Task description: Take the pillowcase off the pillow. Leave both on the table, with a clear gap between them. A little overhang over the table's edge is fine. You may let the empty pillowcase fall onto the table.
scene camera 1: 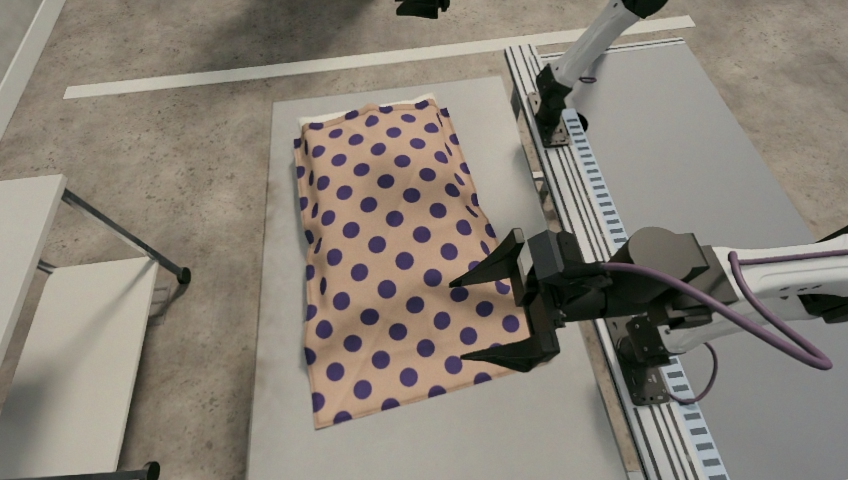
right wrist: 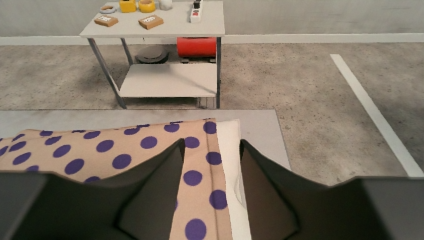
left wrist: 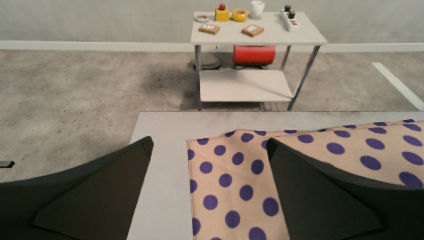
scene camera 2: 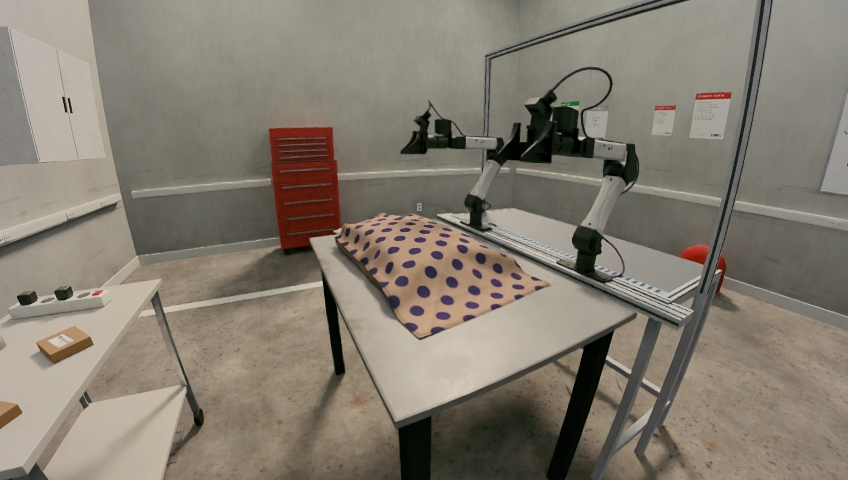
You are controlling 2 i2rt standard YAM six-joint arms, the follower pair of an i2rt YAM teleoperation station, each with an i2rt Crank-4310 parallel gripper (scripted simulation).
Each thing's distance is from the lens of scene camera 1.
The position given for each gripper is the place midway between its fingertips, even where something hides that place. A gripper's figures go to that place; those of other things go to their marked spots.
left gripper (scene camera 1: pixel 454 319): 0.50 m
pillowcase (scene camera 1: pixel 389 208): 0.88 m
